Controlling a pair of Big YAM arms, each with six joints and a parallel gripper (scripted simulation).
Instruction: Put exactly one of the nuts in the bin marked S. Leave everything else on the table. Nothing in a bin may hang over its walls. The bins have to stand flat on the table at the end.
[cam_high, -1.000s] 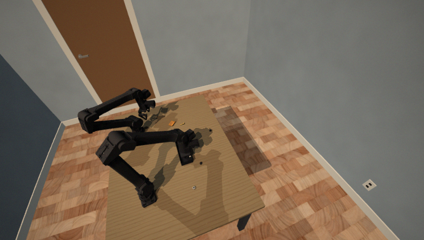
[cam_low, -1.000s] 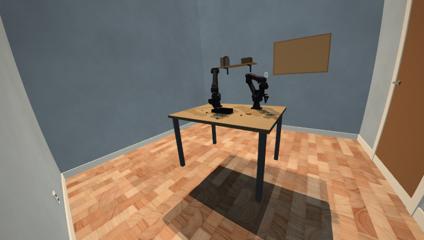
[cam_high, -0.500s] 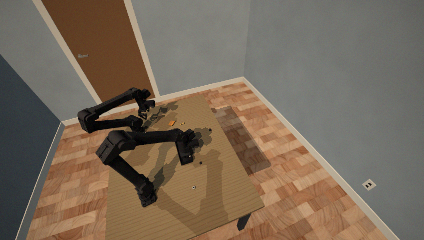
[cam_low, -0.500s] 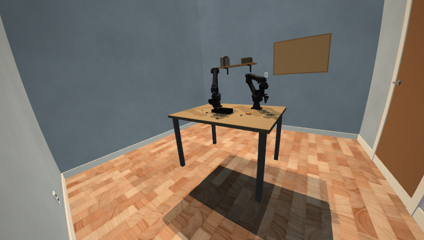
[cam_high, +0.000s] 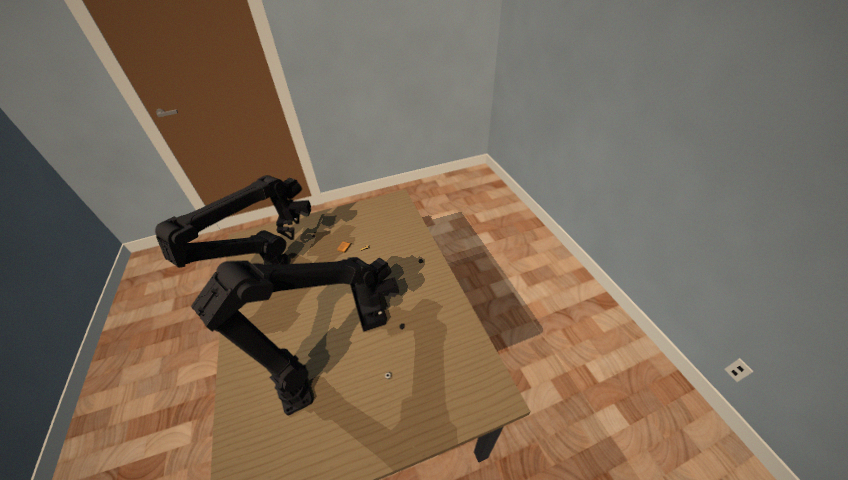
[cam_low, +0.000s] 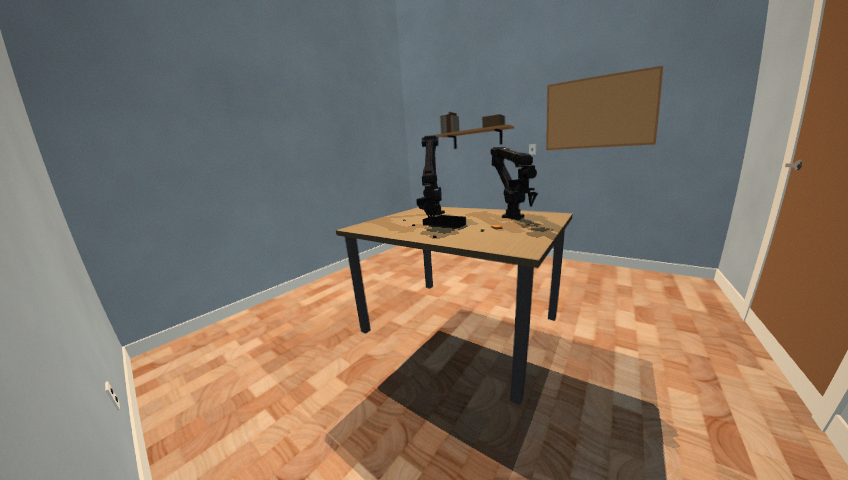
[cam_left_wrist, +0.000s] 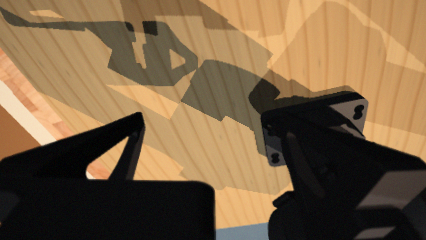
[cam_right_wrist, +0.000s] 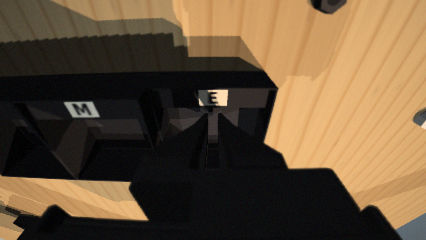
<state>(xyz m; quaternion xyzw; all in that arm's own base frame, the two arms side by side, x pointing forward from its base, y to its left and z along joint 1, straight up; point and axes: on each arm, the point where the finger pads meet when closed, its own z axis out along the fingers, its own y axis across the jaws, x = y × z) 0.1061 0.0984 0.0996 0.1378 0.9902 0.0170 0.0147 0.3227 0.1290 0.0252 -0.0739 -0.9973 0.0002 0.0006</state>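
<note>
Right now the black bin strip is 80 mm to the left of my right hand. Round my right hand: silver nut (20 mm behind, 230 mm to the right, 20 mm below); then small bolt (70 mm ahead, 350 mm to the left, 20 mm below); then orange block (20 mm behind, 400 mm to the left, 20 mm below).
</note>
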